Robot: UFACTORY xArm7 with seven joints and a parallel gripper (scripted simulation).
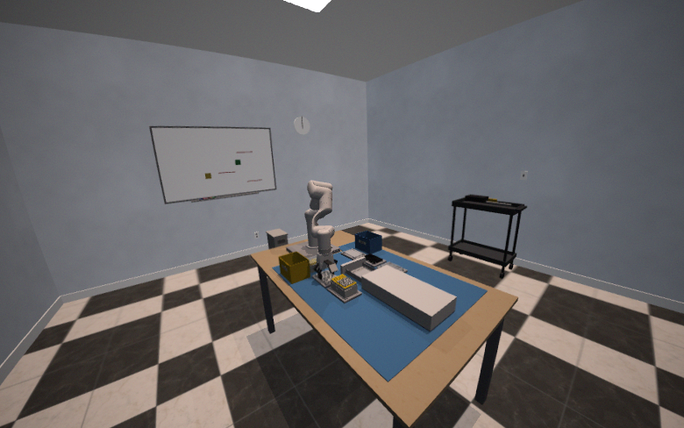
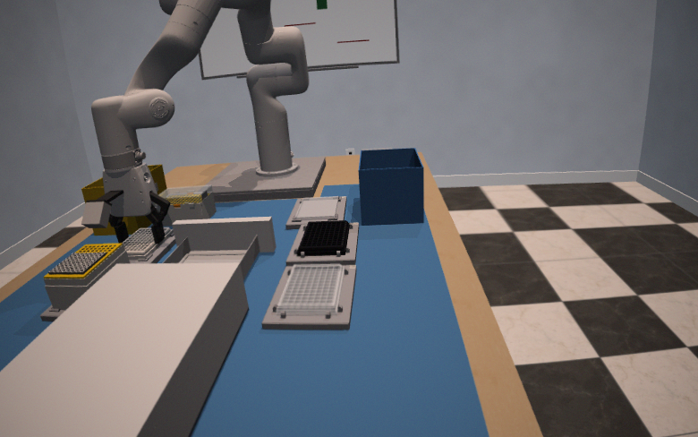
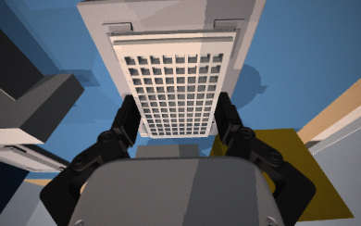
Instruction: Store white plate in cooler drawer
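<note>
The white plate is 1 cm below my hand. The rest, counted from my hand: drawer: 9 cm ahead, 22 cm to the left, 1 cm below; then yellow tip box: 17 cm ahead, 3 cm to the left, 2 cm above; then yellow bin: 15 cm behind, 16 cm to the right, 1 cm above.
</note>
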